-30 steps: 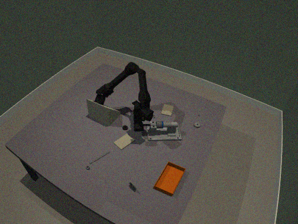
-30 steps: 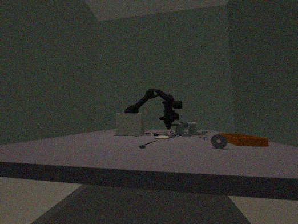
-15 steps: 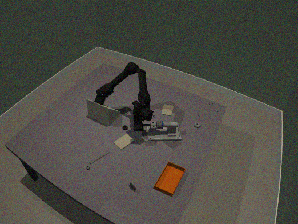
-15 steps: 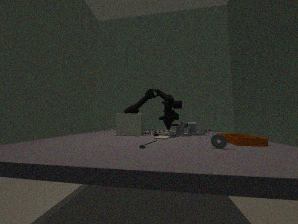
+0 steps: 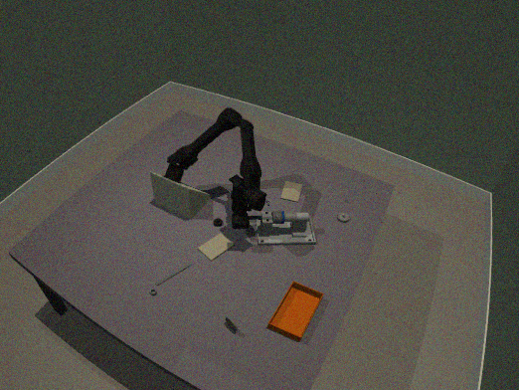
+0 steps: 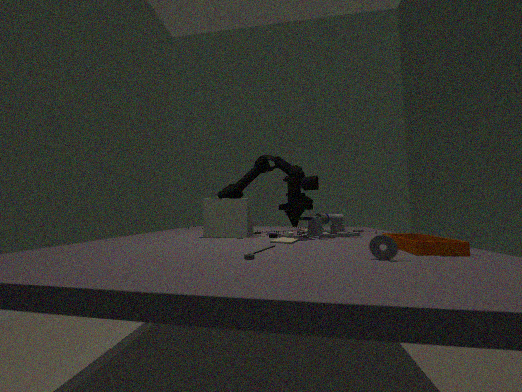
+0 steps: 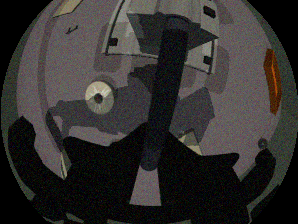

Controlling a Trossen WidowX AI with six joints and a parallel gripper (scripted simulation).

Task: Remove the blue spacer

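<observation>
My gripper tip is 60 mm to the right of the white ring, 40 mm past it and 40 mm above it. From my gripper tip the other things lie so: black ring (90 mm behind, 40 mm below, 20 mm to the right); then dark shaft (60 mm ahead, 50 mm to the left, 30 mm above); then blue spacer (130 mm ahead, 100 mm to the left, 30 mm above).
</observation>
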